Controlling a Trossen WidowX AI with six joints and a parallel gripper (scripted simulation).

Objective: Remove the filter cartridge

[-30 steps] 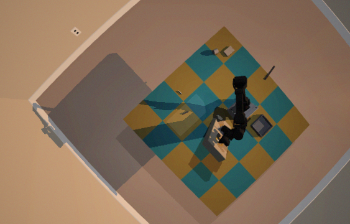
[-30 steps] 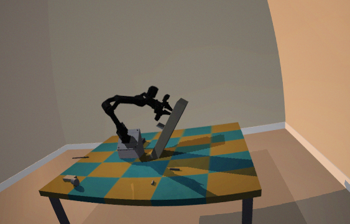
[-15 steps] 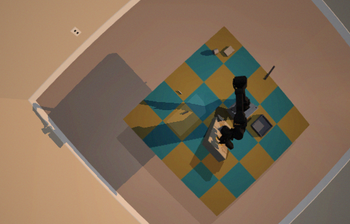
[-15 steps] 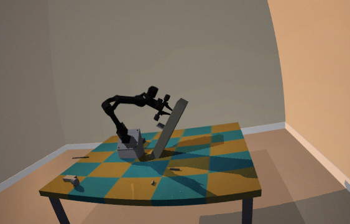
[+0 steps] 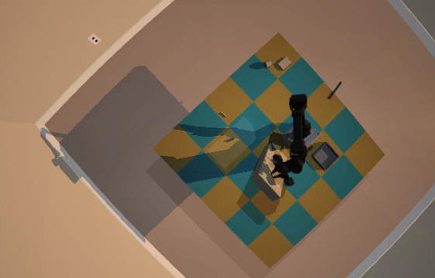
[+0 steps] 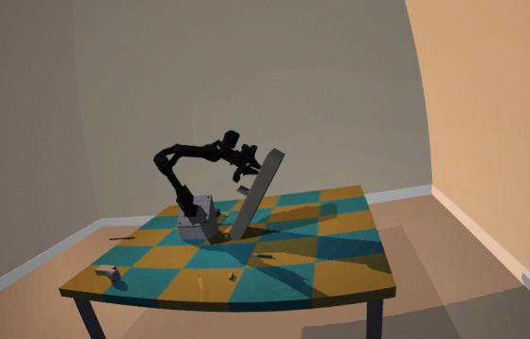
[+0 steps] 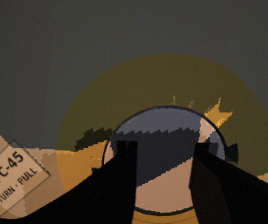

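The round filter cartridge is 1 cm ahead of my gripper tip and 1 cm below it. From my gripper tip the other things lie so: tan block 63 cm behind, 51 cm to the right, 27 cm below; grey tray 46 cm behind, 23 cm to the left, 27 cm below.
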